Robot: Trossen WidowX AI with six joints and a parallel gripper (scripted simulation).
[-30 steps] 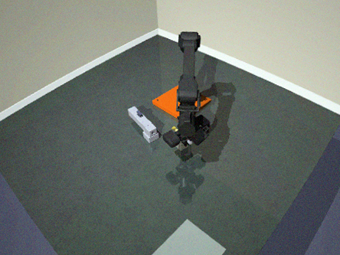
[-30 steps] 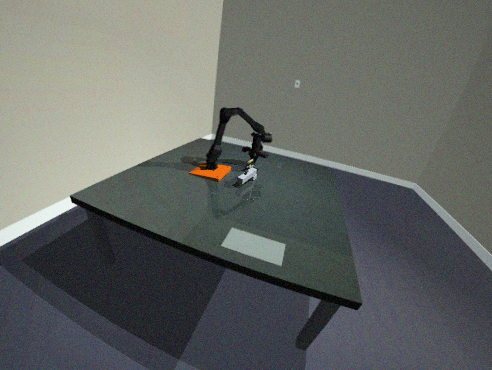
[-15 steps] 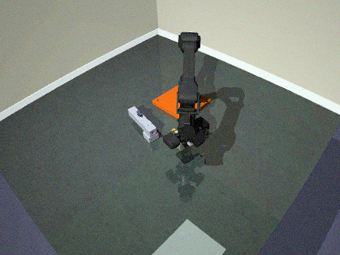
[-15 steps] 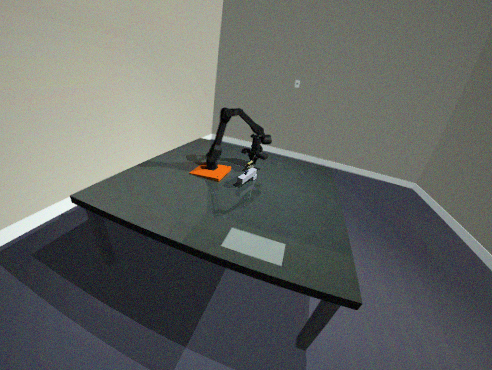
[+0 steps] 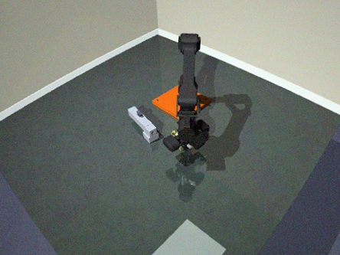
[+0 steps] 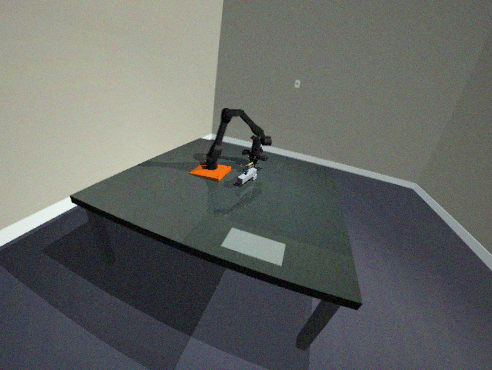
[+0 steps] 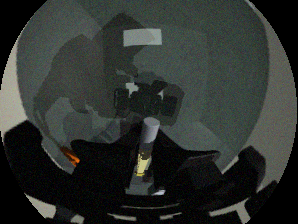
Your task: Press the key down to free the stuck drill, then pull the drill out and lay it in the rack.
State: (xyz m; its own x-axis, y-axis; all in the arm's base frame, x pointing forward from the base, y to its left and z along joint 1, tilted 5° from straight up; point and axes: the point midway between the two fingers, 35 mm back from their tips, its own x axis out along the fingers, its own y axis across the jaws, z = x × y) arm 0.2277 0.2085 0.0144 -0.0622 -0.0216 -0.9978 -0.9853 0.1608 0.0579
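My gripper tip is 10 mm past the beige rack and 50 mm to the left of it. Round my gripper tip: white fixture: 30 mm ahead, 230 mm to the right, 20 mm above.
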